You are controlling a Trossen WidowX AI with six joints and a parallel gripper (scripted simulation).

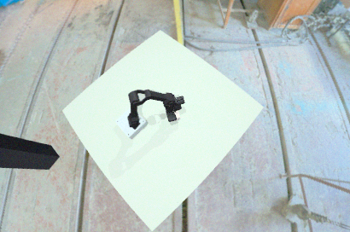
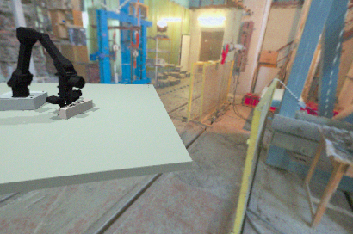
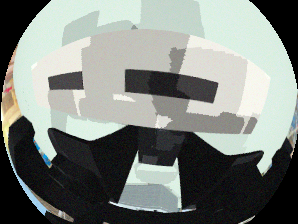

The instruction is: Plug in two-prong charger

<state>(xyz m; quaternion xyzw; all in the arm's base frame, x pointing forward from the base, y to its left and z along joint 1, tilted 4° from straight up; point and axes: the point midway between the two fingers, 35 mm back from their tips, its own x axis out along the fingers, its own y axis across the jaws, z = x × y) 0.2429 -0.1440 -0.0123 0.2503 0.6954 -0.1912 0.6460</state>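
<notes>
Right now the dark charger is 1 cm to the right of my gripper tip, 1 cm ahead of it and 1 cm above it.
</notes>
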